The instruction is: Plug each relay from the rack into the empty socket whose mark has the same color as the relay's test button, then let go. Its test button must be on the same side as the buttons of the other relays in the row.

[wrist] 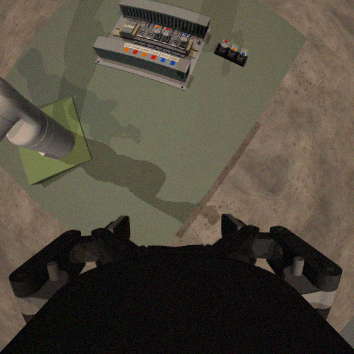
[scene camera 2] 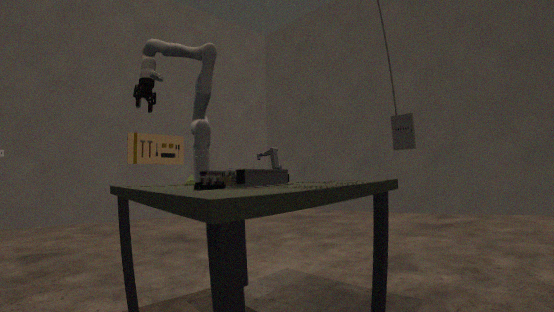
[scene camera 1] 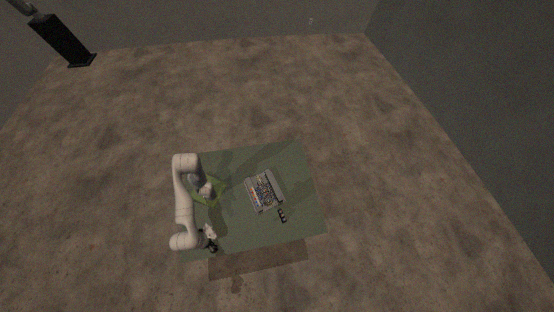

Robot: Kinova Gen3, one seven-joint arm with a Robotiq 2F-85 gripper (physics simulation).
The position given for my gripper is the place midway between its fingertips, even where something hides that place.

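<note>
From the wrist I'm seeing my gripper (wrist: 175, 225), and there's a socket panel (wrist: 103, 61) as well.
</note>
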